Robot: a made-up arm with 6 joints. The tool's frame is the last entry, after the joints.
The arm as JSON. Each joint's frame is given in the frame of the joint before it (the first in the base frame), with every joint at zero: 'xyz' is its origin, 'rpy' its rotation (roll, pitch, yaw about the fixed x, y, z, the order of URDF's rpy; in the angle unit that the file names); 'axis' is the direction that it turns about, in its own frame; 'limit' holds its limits. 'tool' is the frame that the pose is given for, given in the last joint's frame.
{
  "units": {
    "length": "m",
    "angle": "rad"
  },
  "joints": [
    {
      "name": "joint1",
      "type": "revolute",
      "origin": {
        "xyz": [
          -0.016,
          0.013,
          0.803
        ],
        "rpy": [
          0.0,
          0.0,
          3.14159
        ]
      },
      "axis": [
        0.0,
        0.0,
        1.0
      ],
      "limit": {
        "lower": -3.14,
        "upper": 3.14
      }
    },
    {
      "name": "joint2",
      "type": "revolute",
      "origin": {
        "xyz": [
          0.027,
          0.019,
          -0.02
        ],
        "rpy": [
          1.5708,
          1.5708,
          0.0
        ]
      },
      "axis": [
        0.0,
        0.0,
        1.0
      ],
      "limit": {
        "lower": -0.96,
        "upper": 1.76
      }
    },
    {
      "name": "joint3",
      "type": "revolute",
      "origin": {
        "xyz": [
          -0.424,
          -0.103,
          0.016
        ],
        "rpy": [
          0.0,
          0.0,
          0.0
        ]
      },
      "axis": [
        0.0,
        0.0,
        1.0
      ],
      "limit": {
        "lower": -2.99,
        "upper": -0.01
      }
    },
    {
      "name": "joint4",
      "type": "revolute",
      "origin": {
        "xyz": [
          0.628,
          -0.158,
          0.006
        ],
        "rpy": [
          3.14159,
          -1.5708,
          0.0
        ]
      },
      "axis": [
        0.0,
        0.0,
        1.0
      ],
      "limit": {
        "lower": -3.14,
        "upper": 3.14
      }
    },
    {
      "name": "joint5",
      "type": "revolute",
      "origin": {
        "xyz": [
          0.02,
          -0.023,
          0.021
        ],
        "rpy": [
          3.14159,
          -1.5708,
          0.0
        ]
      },
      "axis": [
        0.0,
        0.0,
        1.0
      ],
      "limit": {
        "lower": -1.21,
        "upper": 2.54
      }
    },
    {
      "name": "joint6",
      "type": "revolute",
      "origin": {
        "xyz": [
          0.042,
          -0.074,
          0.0
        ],
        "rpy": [
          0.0,
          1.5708,
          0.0
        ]
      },
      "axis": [
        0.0,
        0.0,
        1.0
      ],
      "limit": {
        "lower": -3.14,
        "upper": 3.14
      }
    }
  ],
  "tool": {
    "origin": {
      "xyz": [
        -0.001,
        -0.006,
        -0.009
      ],
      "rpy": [
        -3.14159,
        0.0,
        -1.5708
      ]
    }
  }
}
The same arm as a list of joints. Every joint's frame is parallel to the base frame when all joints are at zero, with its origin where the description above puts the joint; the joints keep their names.
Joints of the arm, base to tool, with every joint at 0 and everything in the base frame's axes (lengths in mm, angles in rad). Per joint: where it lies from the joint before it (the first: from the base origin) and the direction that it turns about. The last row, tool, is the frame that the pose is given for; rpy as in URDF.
joint1: origin -16 13 803 axis 0 0 1
joint2: origin -27 -19 -20 axis 0 1 0
joint3: origin 103 16 424 axis 0 1 0
joint4: origin 158 6 -628 axis 0 0 -1
joint5: origin -23 20 -21 axis 0 1 0
joint6: origin 74 0 -42 axis 0 0 -1
tool: origin 6 1 9 rpy 0 0 0
Joint limits (rad, base to tool): -3.14..3.14 -0.96..1.76 -2.99..-0.01 -3.14..3.14 -1.21..2.54 -3.14..3.14

